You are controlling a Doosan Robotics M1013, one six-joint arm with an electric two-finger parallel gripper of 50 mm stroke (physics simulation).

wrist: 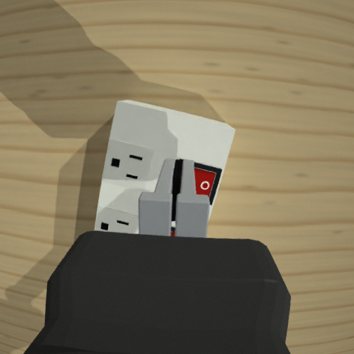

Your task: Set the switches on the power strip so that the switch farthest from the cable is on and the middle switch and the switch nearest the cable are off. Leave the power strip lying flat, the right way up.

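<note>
The white power strip (205, 140) lies flat, the right way up, slightly askew in the wrist view; its lower part is hidden by the gripper body. The end switch at the top of the view (203, 176) is a red rocker in a black frame. Its right part with the O mark shows, and its left part is hidden behind the fingers. A sliver of another red switch (173, 233) shows between the fingers lower down. My gripper (178, 177) is shut and empty, its tips over the left part of the end switch; contact cannot be told. The cable does not show.
Two outlets, an upper one (127, 165) and a lower one (117, 220), are on the strip's left side. The strip lies on a light wooden table top (295, 150). Shadows fall on the table to the left of the strip and above it.
</note>
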